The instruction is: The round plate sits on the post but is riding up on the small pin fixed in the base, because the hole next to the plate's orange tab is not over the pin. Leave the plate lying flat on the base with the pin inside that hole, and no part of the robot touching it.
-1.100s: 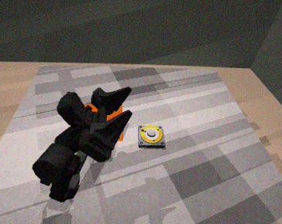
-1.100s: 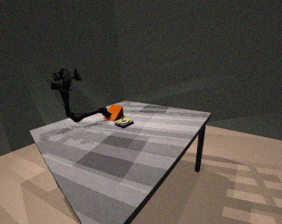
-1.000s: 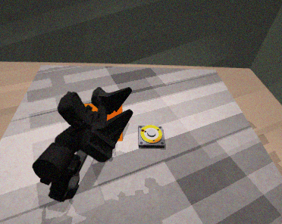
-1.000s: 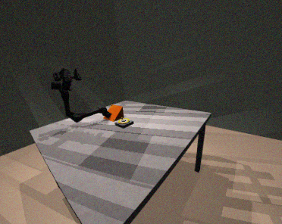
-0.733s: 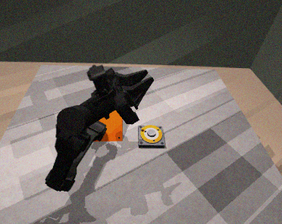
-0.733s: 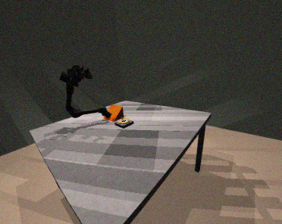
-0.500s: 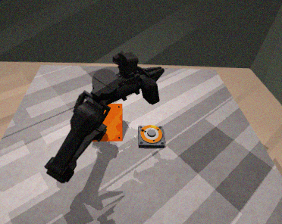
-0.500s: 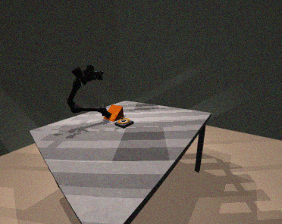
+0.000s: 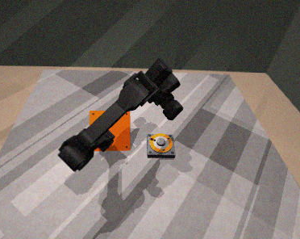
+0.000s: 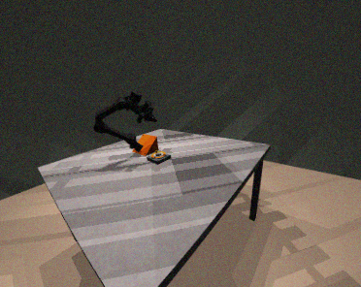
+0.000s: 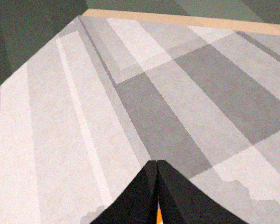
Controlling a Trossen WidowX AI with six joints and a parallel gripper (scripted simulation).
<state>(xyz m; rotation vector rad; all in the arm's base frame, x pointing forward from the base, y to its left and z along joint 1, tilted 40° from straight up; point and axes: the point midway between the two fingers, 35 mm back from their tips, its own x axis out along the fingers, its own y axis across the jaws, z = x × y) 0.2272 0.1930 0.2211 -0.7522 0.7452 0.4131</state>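
My gripper tip is 40 mm past the round plate and 240 mm above it. The rest, counted from my gripper tip: square grey base 20 mm behind, 10 mm to the right, 250 mm below.
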